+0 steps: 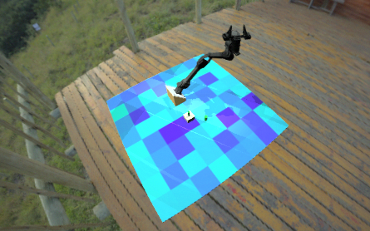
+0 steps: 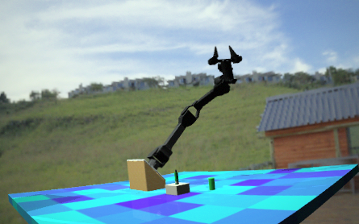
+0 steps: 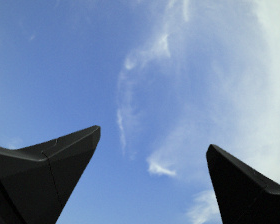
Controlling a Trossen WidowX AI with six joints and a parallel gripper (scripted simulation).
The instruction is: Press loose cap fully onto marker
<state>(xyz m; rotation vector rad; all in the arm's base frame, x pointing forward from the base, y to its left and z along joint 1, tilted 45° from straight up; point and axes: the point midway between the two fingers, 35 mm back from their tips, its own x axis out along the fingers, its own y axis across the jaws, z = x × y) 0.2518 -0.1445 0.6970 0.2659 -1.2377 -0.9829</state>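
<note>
My gripper tip is 100 mm short of the green cap, 300 mm to the left of it and 700 mm above it. Round my gripper tip: pale holder block: 10 mm ahead, 410 mm to the right, 700 mm below.
</note>
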